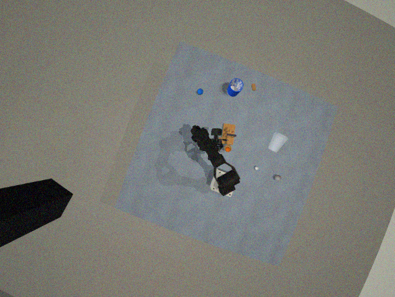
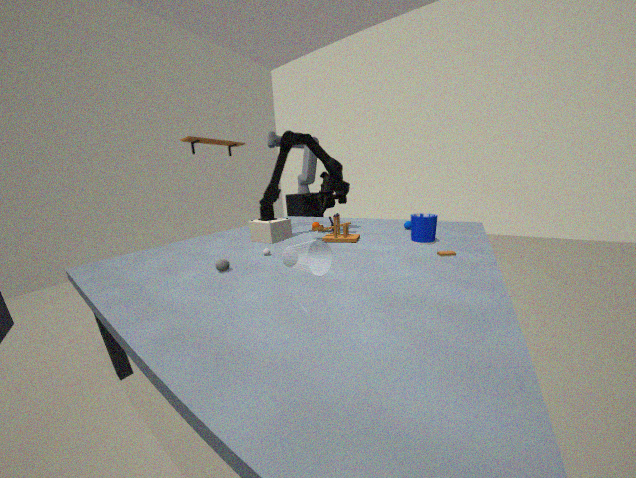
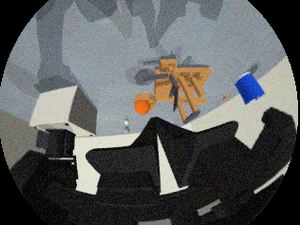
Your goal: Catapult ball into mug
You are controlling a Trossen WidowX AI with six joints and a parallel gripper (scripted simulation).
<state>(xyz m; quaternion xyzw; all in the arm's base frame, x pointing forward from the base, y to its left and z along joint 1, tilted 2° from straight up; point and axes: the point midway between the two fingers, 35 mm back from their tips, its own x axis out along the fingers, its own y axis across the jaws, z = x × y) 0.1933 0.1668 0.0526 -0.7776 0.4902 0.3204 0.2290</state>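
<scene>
Now: gripper tip 10 mm short of the orange ball, 50 mm to the left of it and 50 mm above it. From my gripper tip the other things lie so: blue mug (390 mm ahead, 130 mm to the left, 80 mm below); then wooden catapult (70 mm ahead, 10 mm to the right, 60 mm below); then white ball (10 mm ahead, 300 mm to the right, 100 mm below).
</scene>
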